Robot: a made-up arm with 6 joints.
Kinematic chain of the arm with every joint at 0, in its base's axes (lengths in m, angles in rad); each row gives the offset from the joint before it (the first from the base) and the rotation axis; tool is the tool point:
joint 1: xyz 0 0 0.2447 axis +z
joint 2: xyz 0 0 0 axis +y
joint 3: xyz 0 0 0.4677 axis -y
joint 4: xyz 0 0 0 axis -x
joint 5: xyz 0.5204 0 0 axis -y
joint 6: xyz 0 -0.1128 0 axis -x
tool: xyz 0 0 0
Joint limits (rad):
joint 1: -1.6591..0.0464
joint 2: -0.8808..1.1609
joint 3: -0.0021..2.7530
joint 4: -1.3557..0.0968
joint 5: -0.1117..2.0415
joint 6: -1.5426..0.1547
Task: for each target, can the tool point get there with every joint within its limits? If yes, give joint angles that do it. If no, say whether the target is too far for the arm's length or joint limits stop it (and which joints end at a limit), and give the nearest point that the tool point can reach.
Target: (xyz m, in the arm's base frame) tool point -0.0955 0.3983 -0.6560
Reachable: no: joint limits stop it (at a limit: joint 1, joint 2, joint 3, joint 4) | nearest point 0.5347 0.0007 -0.0903 | short by 0.936 m
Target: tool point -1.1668 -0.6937 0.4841
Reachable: no: too far | nearest point -0.8737 -0.1535 0.5062 | short by 0.615 m
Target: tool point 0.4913 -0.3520 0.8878
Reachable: yes | joints -0.4520 0.2333 0.6936 -0.4403 1.4137 -0.4777
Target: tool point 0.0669 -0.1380 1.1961
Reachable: yes | joints -0.3467 -0.1532 1.1312 -0.3212 1.8334 -0.7120
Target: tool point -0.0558 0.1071 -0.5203
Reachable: no: joint limits stop it (at a limit: joint 1, joint 2, joint 3, joint 4) | nearest point 0.5347 0.0007 -0.0903 | short by 0.738 m
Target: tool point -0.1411 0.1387 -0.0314
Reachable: no: joint limits stop it (at a limit: joint 1, joint 2, joint 3) | nearest point -0.0713 -0.5300 -0.0903 | short by 0.675 m
